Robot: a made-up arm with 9 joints. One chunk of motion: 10 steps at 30 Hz.
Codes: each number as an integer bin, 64 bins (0 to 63) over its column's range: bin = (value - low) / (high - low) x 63, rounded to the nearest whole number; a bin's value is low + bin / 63 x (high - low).
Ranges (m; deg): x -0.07..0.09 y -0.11..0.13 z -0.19..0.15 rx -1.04..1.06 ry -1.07..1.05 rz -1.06..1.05
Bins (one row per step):
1: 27 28 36 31 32 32
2: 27 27 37 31 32 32
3: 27 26 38 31 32 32
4: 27 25 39 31 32 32
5: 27 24 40 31 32 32
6: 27 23 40 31 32 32
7: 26 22 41 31 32 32
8: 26 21 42 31 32 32
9: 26 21 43 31 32 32
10: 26 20 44 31 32 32
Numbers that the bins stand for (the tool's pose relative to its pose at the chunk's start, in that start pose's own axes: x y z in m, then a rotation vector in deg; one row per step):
1: -0.0014 -0.0033 0.0043 -0.01 0.01 0.01
2: -0.0014 -0.0071 0.0097 -0.01 0.01 0.01
3: -0.0014 -0.0110 0.0151 -0.01 0.01 0.01
4: -0.0014 -0.0148 0.0205 -0.01 0.01 0.01
5: -0.0014 -0.0186 0.0259 -0.01 0.01 0.01
6: -0.0014 -0.0224 0.0259 -0.01 0.01 0.01
7: -0.0040 -0.0262 0.0313 -0.01 0.01 0.01
8: -0.0040 -0.0300 0.0367 -0.01 0.01 0.01
9: -0.0040 -0.0300 0.0421 -0.01 0.01 0.01
10: -0.0040 -0.0338 0.0475 -0.01 0.01 0.01

